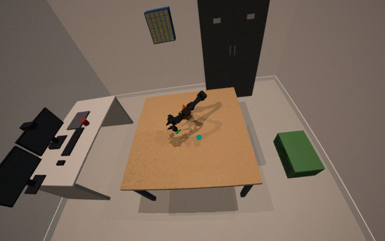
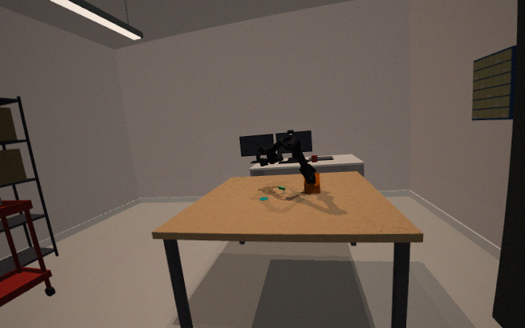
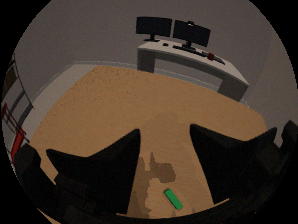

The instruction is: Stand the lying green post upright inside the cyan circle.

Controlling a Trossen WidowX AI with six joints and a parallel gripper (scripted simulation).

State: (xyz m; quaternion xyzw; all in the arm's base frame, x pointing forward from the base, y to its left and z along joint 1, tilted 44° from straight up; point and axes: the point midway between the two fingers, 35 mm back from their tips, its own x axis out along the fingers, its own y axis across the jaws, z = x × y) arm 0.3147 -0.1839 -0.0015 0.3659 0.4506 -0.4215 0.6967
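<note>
The green post is 90 mm behind my gripper tip, 60 mm to the left of it and 200 mm below it. Also, from my gripper tip: cyan circle: 300 mm to the left, 200 mm below.
</note>
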